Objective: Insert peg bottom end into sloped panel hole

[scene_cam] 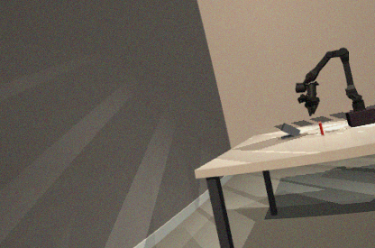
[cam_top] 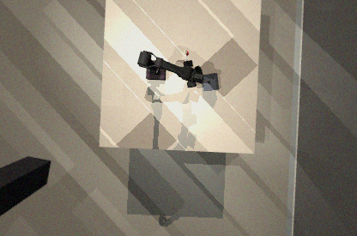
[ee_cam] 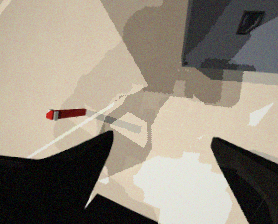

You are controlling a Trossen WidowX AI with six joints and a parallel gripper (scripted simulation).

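The red peg is 160 mm to the left of my gripper tip, 60 mm below it and 60 mm behind it. The rest, counted from my gripper tip: grey-blue sloped panel: 170 mm ahead, 70 mm below, 30 mm to the right.
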